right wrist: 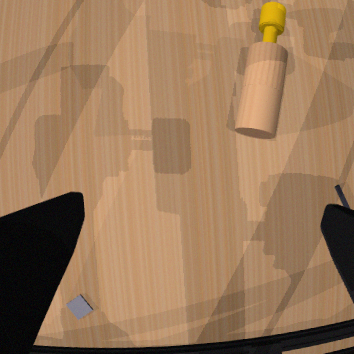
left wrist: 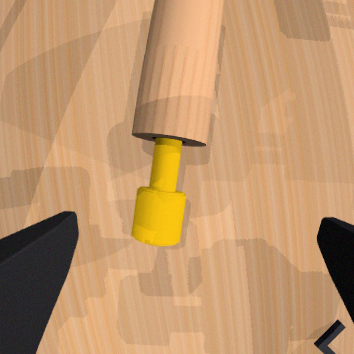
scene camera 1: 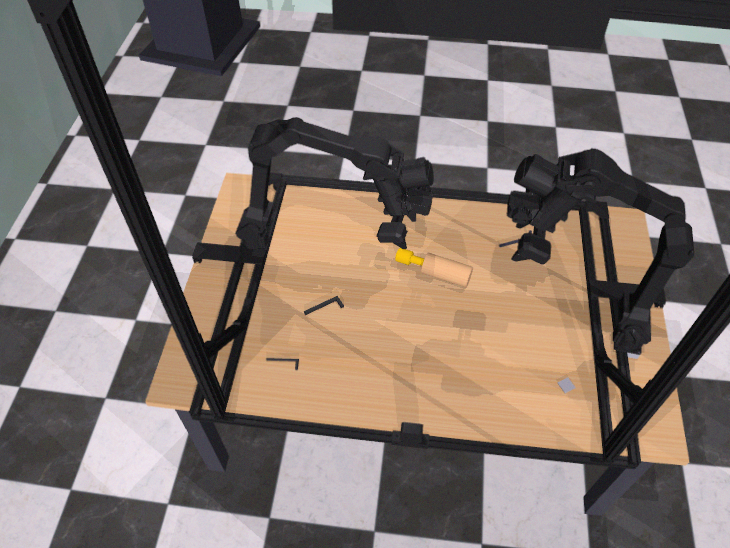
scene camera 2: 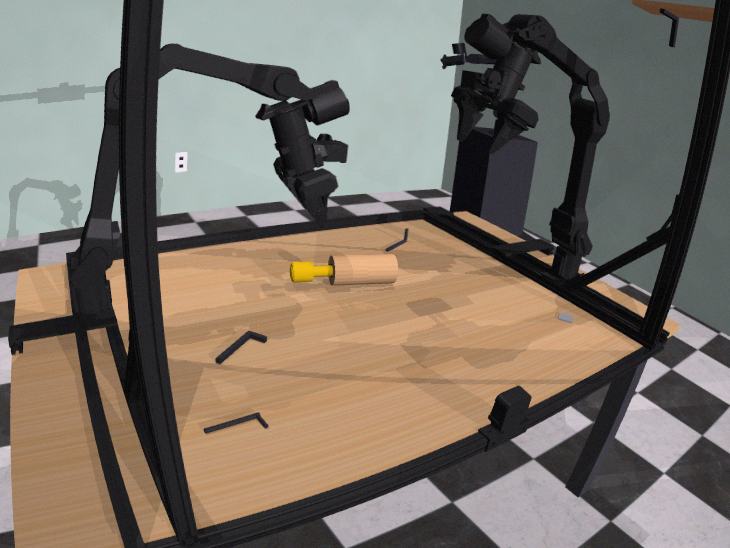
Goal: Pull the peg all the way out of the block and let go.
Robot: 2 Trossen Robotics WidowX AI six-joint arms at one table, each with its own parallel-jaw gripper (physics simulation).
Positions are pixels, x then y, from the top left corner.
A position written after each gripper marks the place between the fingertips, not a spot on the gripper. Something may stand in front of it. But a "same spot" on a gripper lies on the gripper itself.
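The left gripper is out of frame in the right wrist view, and the right gripper is out of frame in the left wrist view. The left gripper does show in the left wrist view (202, 227), in scene camera 1 (409, 234) and in scene camera 2 (315, 216). The right gripper can be seen in the right wrist view (207, 211), and scene camera 1 and scene camera 2 show it as well. For the right gripper, (scene camera 1: 516, 257) and (scene camera 2: 496, 142) are the same spot. A round wooden block is visible in the right wrist view (258, 109) and in scene camera 1 (436, 266), and also in the left wrist view and in scene camera 2. For the round wooden block, (left wrist: 174, 97) and (scene camera 2: 345, 256) are the same spot.
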